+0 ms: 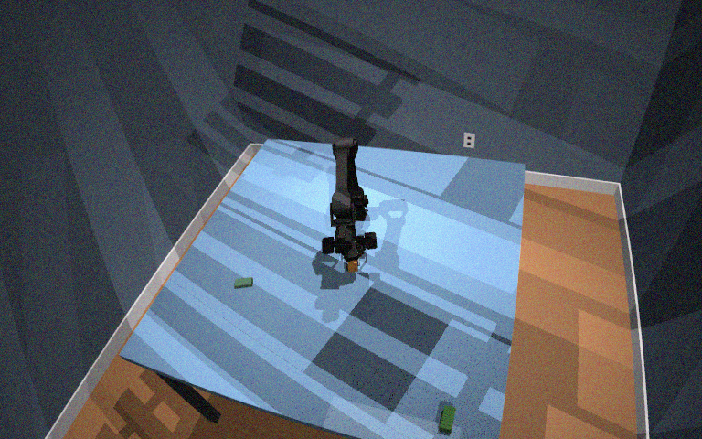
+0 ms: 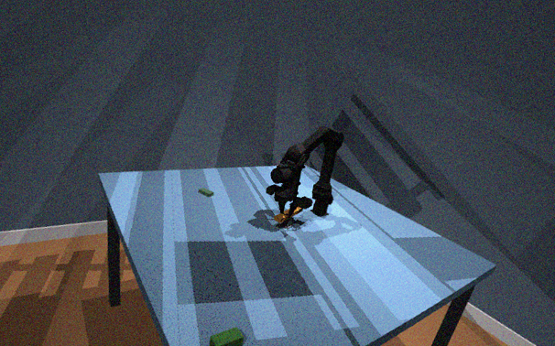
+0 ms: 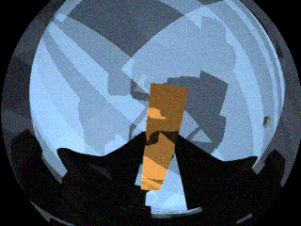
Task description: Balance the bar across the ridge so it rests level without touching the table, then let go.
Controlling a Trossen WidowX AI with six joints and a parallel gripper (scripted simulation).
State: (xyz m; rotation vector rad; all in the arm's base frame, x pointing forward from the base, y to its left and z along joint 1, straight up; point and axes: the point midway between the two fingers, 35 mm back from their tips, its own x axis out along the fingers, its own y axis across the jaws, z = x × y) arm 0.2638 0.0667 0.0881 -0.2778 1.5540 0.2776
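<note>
Now: the orange bar 3 cm behind my gripper tip and 1 cm to the right of it. The rest, counted from my gripper tip: flat light green block 17 cm ahead, 38 cm to the right, 5 cm below; darker green block 48 cm ahead, 43 cm to the left, 4 cm below.
</note>
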